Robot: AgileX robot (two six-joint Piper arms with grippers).
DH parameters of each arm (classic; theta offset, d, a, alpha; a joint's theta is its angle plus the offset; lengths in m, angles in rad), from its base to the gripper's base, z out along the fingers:
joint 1: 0 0.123 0 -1.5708
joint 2: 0.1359 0 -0.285 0
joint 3: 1.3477 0 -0.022 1.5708
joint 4: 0 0.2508 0 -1.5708
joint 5: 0 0 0.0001 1.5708
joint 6: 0 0.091 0 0
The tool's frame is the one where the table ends.
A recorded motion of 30 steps. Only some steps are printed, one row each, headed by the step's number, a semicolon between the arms.
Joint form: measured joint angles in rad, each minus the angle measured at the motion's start. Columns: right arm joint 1, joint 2, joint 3, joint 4, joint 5, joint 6; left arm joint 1, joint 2, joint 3, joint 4, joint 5, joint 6.
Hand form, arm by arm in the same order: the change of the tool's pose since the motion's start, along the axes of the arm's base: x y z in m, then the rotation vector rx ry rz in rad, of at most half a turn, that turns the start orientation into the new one. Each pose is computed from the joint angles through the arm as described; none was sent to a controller.
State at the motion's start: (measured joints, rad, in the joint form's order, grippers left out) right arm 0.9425 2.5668 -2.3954 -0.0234 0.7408 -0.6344; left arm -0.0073 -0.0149 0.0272 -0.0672 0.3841 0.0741
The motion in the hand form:
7: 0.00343 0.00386 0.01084 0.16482 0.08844 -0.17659; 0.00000 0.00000 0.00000 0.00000 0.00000 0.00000
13: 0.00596 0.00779 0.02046 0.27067 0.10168 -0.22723; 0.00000 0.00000 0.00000 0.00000 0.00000 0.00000
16: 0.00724 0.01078 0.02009 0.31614 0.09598 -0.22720; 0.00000 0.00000 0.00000 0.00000 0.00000 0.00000
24: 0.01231 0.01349 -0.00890 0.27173 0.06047 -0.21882; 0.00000 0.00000 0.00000 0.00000 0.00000 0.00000
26: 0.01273 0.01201 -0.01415 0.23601 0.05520 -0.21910; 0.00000 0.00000 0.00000 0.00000 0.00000 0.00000
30: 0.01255 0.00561 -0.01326 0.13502 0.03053 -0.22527; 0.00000 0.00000 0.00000 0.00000 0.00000 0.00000
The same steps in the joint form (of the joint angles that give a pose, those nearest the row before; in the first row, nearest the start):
7: 0.0000 0.0023 -0.0279 -0.0102 -0.0514 0.2526; 0.0000 0.0000 0.0000 0.0000 0.0000 0.0000
13: 0.0000 0.0042 -0.0489 -0.0078 -0.1103 0.3391; 0.0000 0.0000 0.0000 0.0000 0.0000 0.0000
16: 0.0000 0.0108 -0.0488 0.0041 -0.1589 0.3461; 0.0000 0.0000 0.0000 0.0000 0.0000 0.0000
24: 0.0000 0.0654 -0.0505 -0.0494 -0.1914 0.3461; 0.0000 0.0000 0.0000 0.0000 0.0000 0.0000
26: 0.0000 0.0718 -0.0504 -0.0717 -0.1694 0.3461; 0.0000 0.0000 0.0000 0.0000 0.0000 0.0000
30: 0.0019 0.0641 -0.0570 -0.1447 -0.0783 0.3502; 0.0000 0.0000 0.0000 0.0000 0.0000 0.0000

